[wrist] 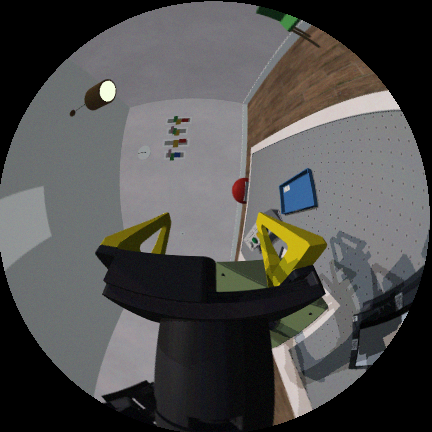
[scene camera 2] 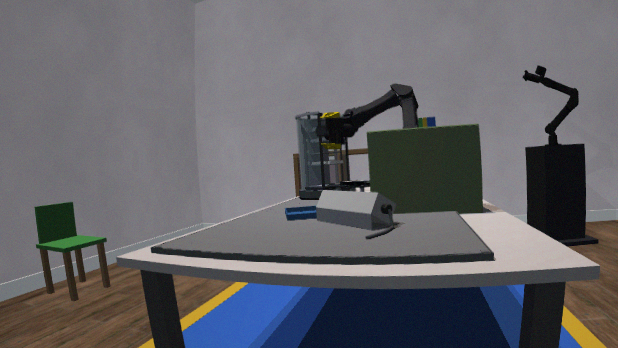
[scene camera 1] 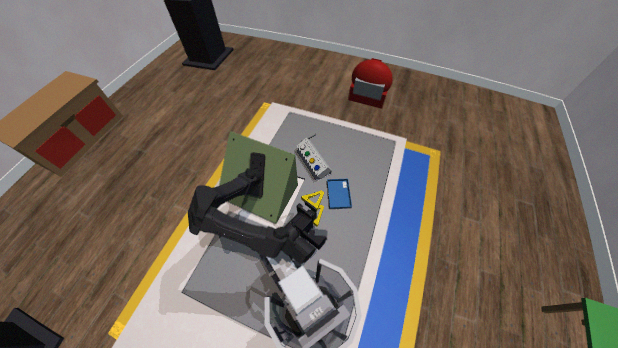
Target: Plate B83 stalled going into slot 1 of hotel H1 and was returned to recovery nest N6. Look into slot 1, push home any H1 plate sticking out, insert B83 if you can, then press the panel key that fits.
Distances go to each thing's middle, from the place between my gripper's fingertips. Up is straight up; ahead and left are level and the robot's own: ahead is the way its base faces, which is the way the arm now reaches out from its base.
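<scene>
There is the blue flat tray (wrist: 299, 195), which rests 190 mm to the left of my hand, 40 mm ahead of it and 280 mm below it. I also see the clear-walled plate rack (scene camera 1: 338, 311), and that one stands 350 mm to the right of my hand and 70 mm ahead of it, and 70 mm below it.
</scene>
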